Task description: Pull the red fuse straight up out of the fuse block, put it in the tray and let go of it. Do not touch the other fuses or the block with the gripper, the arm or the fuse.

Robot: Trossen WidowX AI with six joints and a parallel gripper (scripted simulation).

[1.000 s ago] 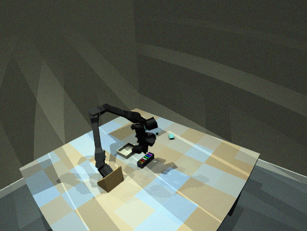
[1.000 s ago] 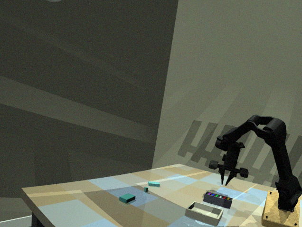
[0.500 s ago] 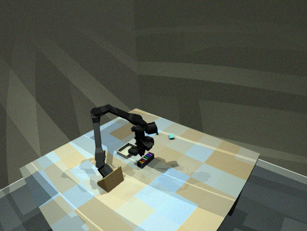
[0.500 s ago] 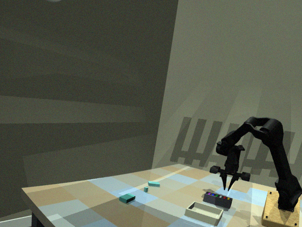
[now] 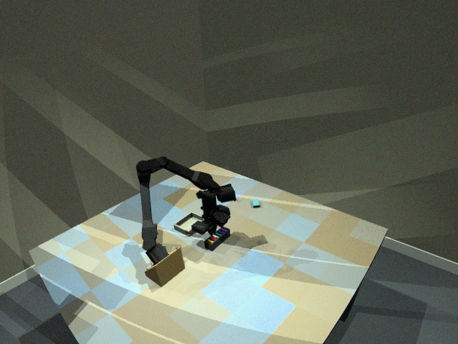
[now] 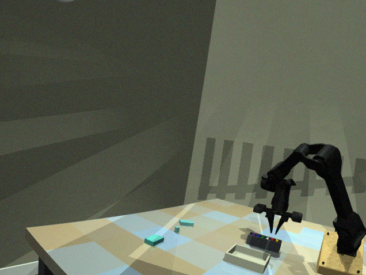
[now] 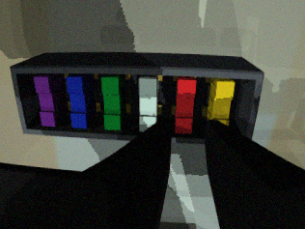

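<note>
The red fuse is 4 cm below my gripper tip. Round my gripper tip: beige tray 18 cm to the left, 6 cm below, 4 cm ahead.
</note>
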